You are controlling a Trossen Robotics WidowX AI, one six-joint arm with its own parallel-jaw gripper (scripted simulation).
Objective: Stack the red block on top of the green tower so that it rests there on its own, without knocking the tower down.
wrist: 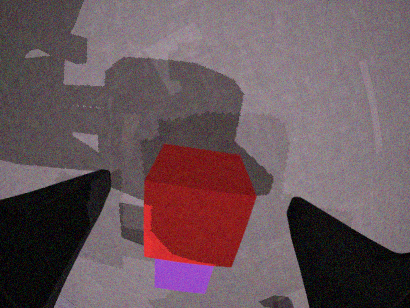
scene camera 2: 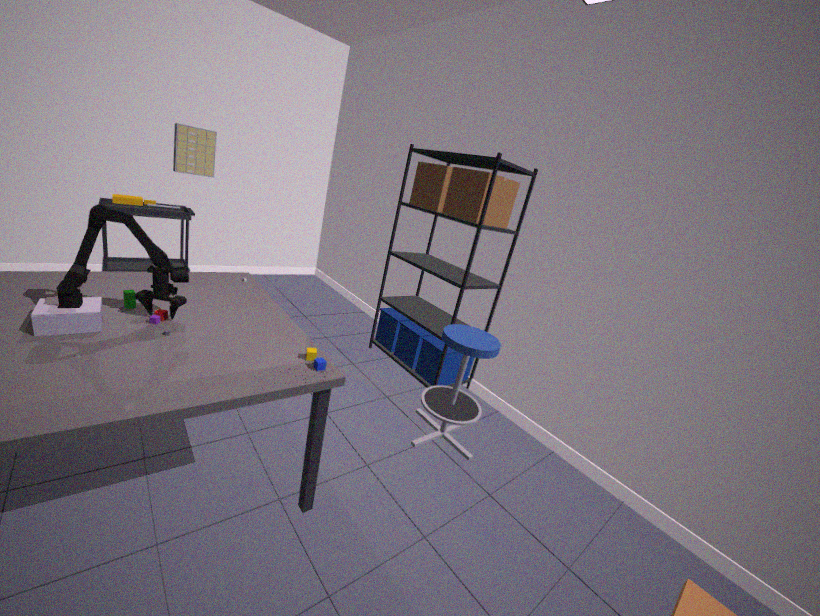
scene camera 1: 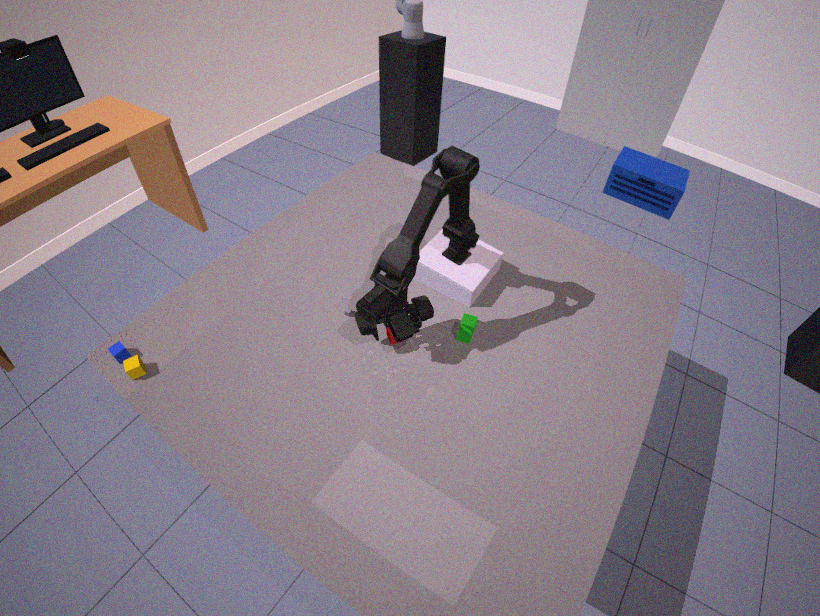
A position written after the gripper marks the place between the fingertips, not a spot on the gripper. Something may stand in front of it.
Note:
The gripper (scene camera 1: 394, 335) is open, with nothing in its grasp. Further things: a red block (wrist: 197, 203) and a purple block (wrist: 176, 276).
The gripper also shows in the wrist view (wrist: 201, 194) and in scene camera 2 (scene camera 2: 161, 316). Scene camera 1 misses the purple block, which is hidden by the gripper.

